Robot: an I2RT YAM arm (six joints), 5 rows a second.
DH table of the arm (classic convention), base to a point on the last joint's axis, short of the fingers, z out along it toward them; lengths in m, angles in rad. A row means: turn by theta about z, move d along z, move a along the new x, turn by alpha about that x. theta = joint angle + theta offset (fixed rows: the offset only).
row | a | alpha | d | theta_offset
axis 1 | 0.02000 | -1.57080 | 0.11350 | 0.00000
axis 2 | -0.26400 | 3.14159 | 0.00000 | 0.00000
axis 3 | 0.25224 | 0.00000 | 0.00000 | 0.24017
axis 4 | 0.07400 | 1.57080 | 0.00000 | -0.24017
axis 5 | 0.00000 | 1.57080 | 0.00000 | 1.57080
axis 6 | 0.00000 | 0.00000 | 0.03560 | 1.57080
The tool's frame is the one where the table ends.
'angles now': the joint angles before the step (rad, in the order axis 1, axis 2, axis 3, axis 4, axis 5, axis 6). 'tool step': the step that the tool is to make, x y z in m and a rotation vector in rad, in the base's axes. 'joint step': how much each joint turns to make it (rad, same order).
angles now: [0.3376, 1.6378, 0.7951, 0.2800, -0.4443, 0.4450]
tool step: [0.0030, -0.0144, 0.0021, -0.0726, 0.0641, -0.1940]
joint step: [-0.0273, -0.0214, 0.0195, -0.1047, 0.1653, 0.0569]
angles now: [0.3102, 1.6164, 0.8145, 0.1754, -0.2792, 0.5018]
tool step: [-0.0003, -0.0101, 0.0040, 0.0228, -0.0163, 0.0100]
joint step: [-0.0336, -0.0209, -0.0121, 0.0099, -0.0454, -0.0118]
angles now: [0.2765, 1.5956, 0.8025, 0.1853, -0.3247, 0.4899]
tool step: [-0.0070, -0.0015, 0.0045, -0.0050, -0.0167, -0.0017]
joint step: [0.0024, -0.0379, -0.0224, -0.0027, 0.0087, -0.0057]
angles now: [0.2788, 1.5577, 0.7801, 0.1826, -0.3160, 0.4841]
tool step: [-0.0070, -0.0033, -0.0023, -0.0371, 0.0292, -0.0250]
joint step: [0.0000, -0.0242, -0.0165, -0.0485, 0.0363, -0.0085]
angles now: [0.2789, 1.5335, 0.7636, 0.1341, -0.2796, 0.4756]
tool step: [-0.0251, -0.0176, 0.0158, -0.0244, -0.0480, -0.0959]
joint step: [-0.0255, -0.1584, -0.0808, -0.0350, 0.0783, 0.0113]
